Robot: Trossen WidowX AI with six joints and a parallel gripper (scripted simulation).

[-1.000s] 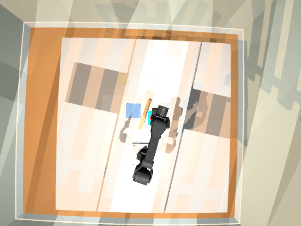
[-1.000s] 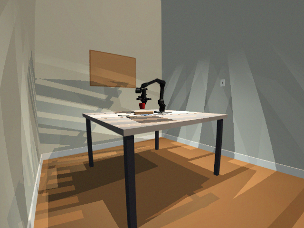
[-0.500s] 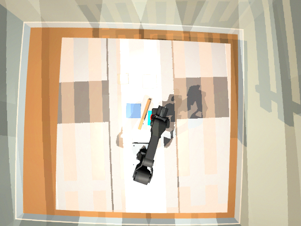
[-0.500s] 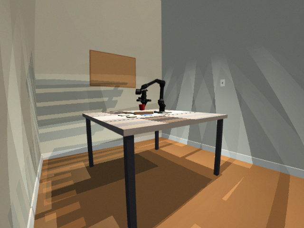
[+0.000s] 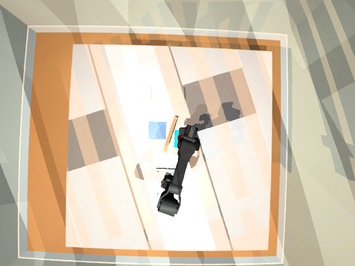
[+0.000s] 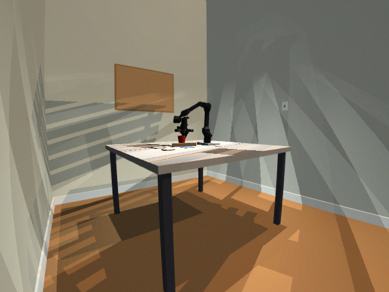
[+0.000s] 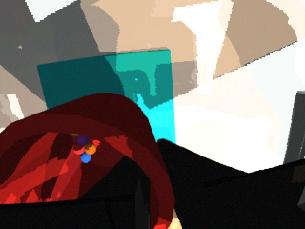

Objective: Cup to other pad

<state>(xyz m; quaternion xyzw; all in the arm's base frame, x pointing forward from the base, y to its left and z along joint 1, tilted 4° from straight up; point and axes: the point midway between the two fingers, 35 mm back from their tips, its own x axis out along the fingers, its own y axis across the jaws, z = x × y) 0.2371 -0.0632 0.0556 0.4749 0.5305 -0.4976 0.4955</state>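
Right now the cyan pad is 70 mm below my gripper tip and 30 mm ahead of it. Also, from my gripper tip: wooden bar (80 mm to the left, 50 mm below, 50 mm ahead); then cup (30 mm ahead); then blue pad (170 mm to the left, 70 mm below, 70 mm ahead).
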